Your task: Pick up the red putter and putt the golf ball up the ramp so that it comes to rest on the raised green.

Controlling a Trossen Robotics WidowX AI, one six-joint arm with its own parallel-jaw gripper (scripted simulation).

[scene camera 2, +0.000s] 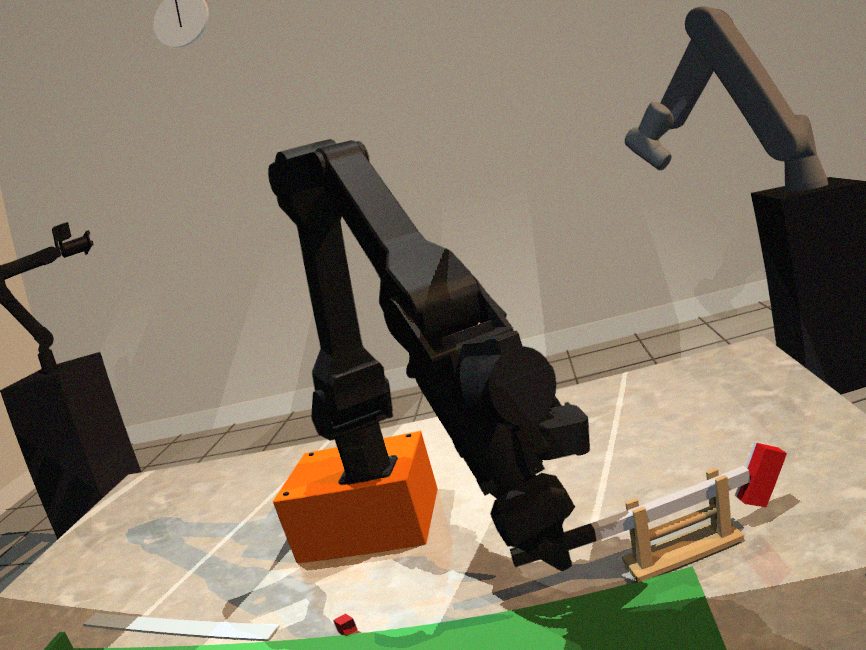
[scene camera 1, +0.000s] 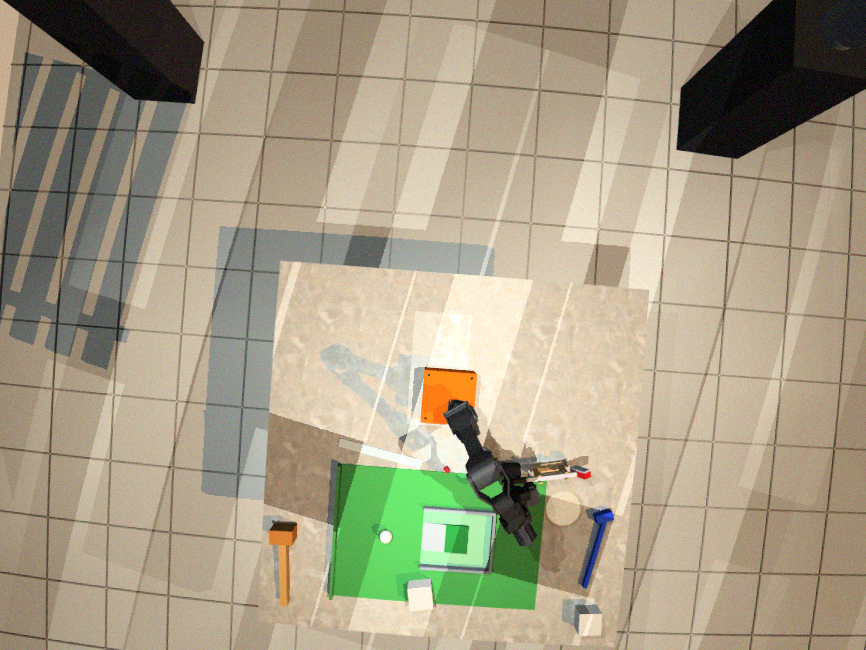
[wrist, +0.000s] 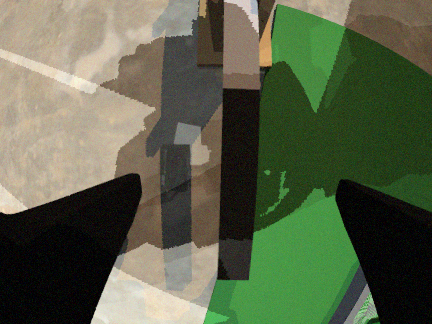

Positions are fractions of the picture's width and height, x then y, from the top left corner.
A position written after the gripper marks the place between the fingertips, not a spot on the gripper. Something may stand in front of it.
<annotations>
gripper: scene camera 2 0.64,0.84; scene camera 1 0.59,0.74; wrist 0.56,0.58
orange mallet: scene camera 1 0.33,0.82; not seen in scene camera 2 (out of frame); not seen in the wrist view (out of frame)
</annotations>
